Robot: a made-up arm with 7 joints. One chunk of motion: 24 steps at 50 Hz.
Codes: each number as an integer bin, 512 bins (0 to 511) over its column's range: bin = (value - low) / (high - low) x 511, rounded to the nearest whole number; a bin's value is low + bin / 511 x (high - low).
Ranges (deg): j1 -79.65..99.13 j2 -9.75..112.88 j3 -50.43..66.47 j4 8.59..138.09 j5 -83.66..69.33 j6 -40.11..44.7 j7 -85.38..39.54
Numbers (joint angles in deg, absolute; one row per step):
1: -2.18 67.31 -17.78 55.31 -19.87 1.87 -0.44
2: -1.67 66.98 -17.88 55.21 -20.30 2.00 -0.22
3: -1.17 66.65 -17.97 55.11 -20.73 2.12 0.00
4: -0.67 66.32 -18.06 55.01 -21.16 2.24 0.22
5: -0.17 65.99 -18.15 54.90 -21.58 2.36 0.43
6: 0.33 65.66 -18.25 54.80 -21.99 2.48 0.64
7: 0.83 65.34 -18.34 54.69 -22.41 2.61 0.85
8: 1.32 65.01 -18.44 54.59 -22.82 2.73 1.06
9: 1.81 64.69 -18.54 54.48 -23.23 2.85 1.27
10: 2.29 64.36 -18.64 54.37 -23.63 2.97 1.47
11: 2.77 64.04 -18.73 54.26 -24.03 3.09 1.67
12: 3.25 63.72 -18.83 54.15 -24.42 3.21 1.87
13: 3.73 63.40 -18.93 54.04 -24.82 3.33 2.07
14: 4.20 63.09 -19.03 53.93 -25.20 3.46 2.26
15: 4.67 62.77 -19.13 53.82 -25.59 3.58 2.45
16: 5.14 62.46 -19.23 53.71 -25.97 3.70 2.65
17: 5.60 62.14 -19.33 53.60 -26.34 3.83 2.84
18: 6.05 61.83 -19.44 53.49 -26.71 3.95 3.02
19: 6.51 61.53 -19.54 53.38 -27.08 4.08 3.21
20: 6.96 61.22 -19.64 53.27 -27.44 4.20 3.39
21: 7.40 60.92 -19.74 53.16 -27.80 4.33 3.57
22: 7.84 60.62 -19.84 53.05 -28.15 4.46 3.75
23: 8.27 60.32 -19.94 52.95 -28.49 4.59 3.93
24: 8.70 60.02 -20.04 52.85 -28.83 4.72 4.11
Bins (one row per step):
1: 221 321 143 184 213 253 347
2: 223 320 142 184 212 254 348
3: 224 318 142 184 210 254 349
4: 226 317 141 183 209 255 350
5: 227 316 141 183 207 256 351
6: 229 314 141 182 206 257 352
7: 230 313 140 182 205 257 353
8: 231 312 140 182 203 258 354
9: 233 310 139 181 202 259 354
10: 234 309 139 181 201 260 355
11: 236 307 139 180 199 260 356
12: 237 306 138 180 198 261 357
13: 238 305 138 179 197 262 358
14: 240 304 137 179 195 263 359
15: 241 302 137 178 194 263 359
16: 242 301 136 178 193 264 360
17: 244 300 136 178 191 265 361
18: 245 298 135 177 190 265 362
19: 246 297 135 177 189 266 362
20: 248 296 135 176 188 267 363
21: 249 294 134 176 187 268 364
22: 250 293 134 175 185 269 365
23: 251 292 133 175 184 269 365
24: 253 291 133 175 183 270 366

